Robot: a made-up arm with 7 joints.
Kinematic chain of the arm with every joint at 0, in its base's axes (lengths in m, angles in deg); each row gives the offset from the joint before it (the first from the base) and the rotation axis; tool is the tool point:
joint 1: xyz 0 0 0.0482 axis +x
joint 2: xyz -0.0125 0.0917 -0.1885 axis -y
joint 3: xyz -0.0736 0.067 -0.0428 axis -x
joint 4: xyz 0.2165 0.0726 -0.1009 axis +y
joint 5: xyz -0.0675 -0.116 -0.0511 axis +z
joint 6: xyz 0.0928 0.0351 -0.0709 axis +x
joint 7: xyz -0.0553 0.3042 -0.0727 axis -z
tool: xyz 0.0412 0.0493 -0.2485
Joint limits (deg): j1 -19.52..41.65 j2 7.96..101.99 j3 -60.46..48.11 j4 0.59..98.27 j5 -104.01..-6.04 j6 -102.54..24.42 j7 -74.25..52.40
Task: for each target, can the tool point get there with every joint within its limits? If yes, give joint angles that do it. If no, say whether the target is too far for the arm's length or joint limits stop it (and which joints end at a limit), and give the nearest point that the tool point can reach.
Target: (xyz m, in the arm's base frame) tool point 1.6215 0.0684 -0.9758
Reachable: no: too far | nearest point 0.6915 0.0753 -0.5231 | short by 1.034 m
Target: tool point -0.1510 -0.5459 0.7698
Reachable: no: joint limits stop it (at a limit: joint 2, joint 3, joint 4, joint 5) | nearest point 0.0044 -0.2755 0.4124 | short by 0.474 m
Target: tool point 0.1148 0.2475 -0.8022
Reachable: yes | joints -8.35 31.36 -21.20 42.52 -60.63 -36.79 -45.15
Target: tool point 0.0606 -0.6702 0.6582
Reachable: no: joint limits stop it (at a limit: joint 2, joint 3, joint 4, joint 5) | nearest point 0.1127 -0.3562 0.3724 | short by 0.428 m
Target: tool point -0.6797 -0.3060 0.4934
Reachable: no: joint limits stop it (at a limit: joint 1, joint 2, joint 3, joint 4) | nearest point -0.3052 -0.0093 0.2044 | short by 0.558 m
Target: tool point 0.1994 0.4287 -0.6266
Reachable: yes | joints -2.95 36.28 8.87 58.42 -21.11 10.82 -42.86
